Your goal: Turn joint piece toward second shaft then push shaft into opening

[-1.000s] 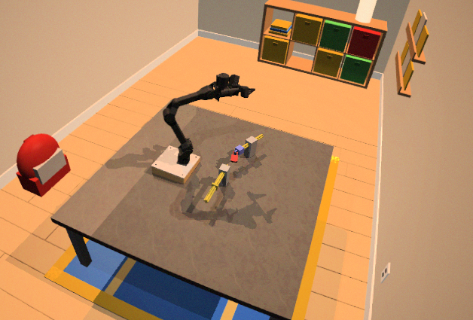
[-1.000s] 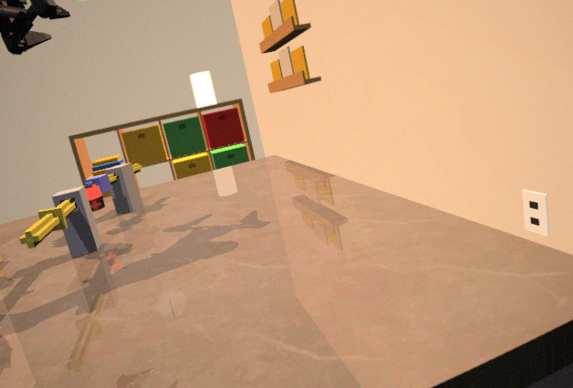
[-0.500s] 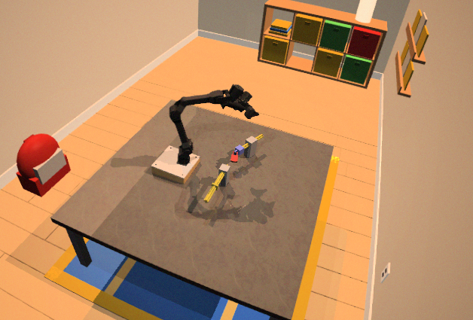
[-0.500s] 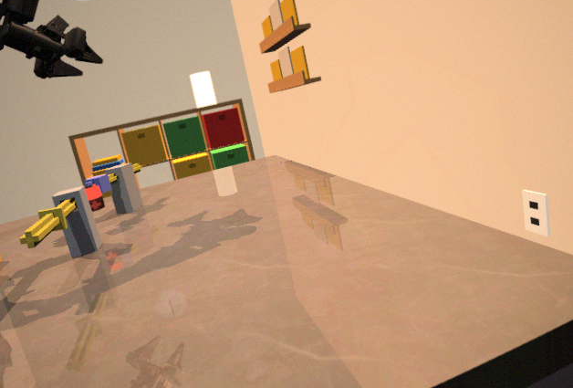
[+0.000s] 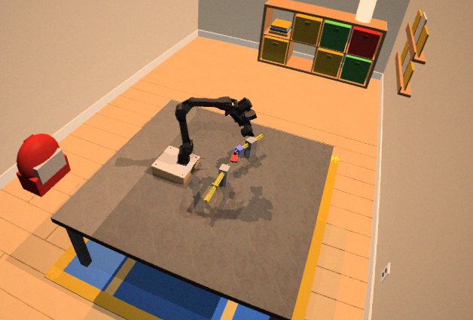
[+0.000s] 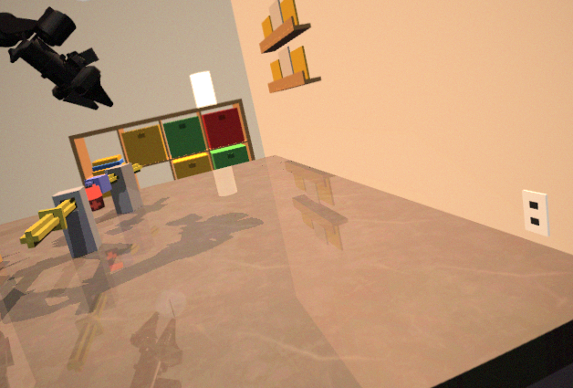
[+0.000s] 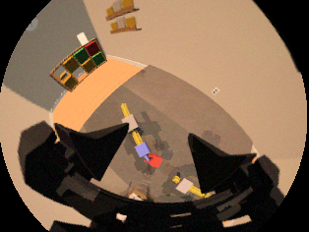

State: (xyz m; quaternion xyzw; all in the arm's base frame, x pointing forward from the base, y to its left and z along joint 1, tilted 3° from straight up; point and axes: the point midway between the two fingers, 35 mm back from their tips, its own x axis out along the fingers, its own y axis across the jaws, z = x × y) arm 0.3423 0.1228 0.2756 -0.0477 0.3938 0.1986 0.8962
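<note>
My gripper tip is now 8 cm past the red square joint piece, 4 cm to the left of it and 20 cm above it.
</note>
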